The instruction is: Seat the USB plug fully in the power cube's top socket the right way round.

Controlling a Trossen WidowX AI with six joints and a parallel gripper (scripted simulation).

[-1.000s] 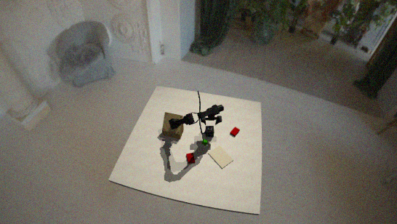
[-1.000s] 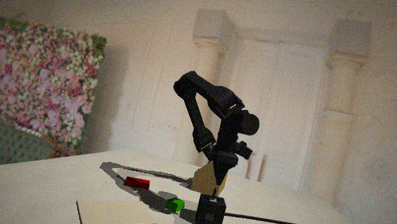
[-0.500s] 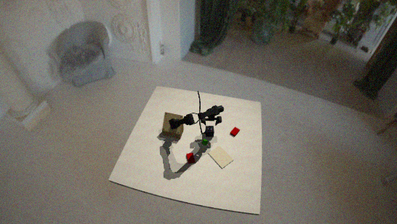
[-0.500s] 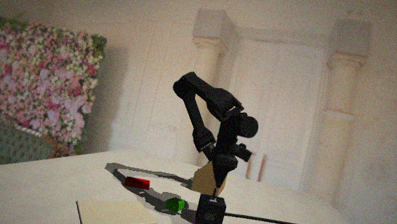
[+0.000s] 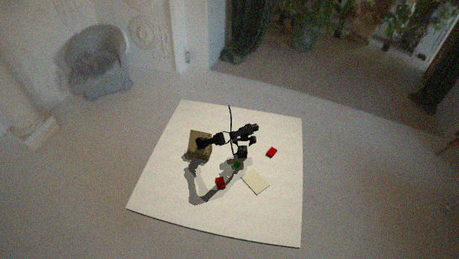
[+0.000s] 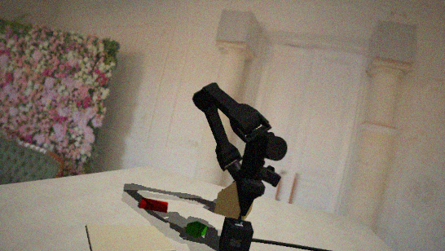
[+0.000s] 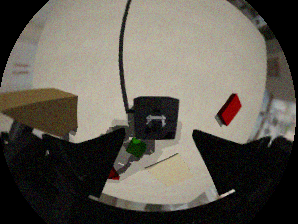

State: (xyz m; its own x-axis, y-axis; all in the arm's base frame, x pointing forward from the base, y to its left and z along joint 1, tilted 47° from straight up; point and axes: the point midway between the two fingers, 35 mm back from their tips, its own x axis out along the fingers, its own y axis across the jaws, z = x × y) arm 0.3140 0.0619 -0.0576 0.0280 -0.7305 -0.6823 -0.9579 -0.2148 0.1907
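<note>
Right now the dark USB plug is 20 mm below my gripper tip. From my gripper tip the other things lie so: flat beige plate 230 mm to the right, 160 mm ahead, 110 mm below; green block 120 mm to the right, 100 mm below, 20 mm behind.
</note>
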